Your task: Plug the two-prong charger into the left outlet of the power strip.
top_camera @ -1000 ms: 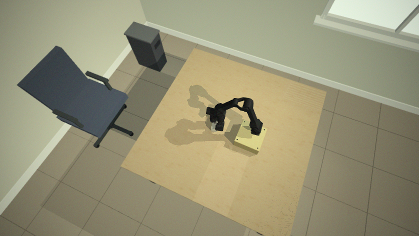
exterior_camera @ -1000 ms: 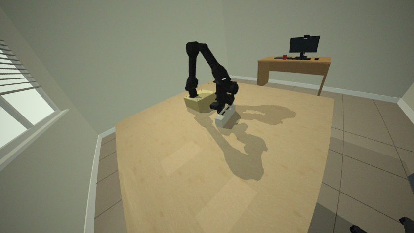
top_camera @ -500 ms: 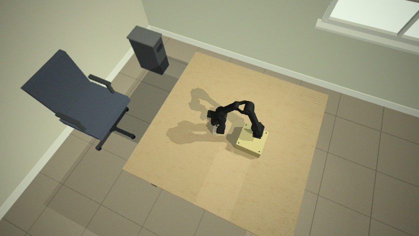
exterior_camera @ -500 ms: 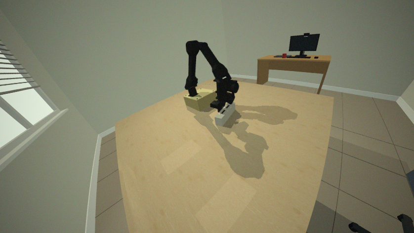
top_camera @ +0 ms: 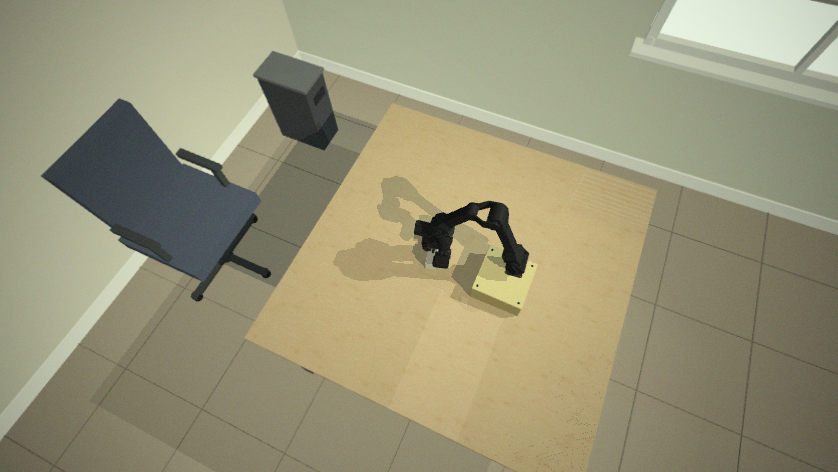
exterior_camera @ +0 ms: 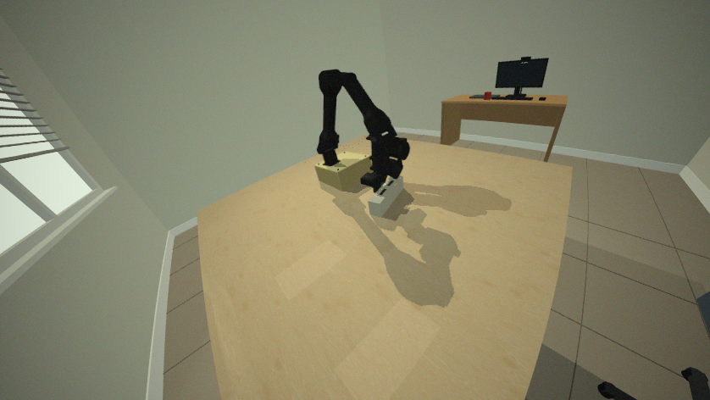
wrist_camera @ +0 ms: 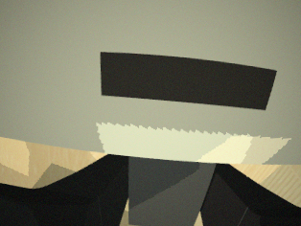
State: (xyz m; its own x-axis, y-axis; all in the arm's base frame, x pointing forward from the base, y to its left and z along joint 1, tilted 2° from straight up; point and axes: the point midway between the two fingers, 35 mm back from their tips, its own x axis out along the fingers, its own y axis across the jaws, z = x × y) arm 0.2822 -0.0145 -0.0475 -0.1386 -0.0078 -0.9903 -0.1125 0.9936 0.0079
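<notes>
Right now my gripper tip is 2 cm short of the two-prong charger and 1 cm below it.
</notes>
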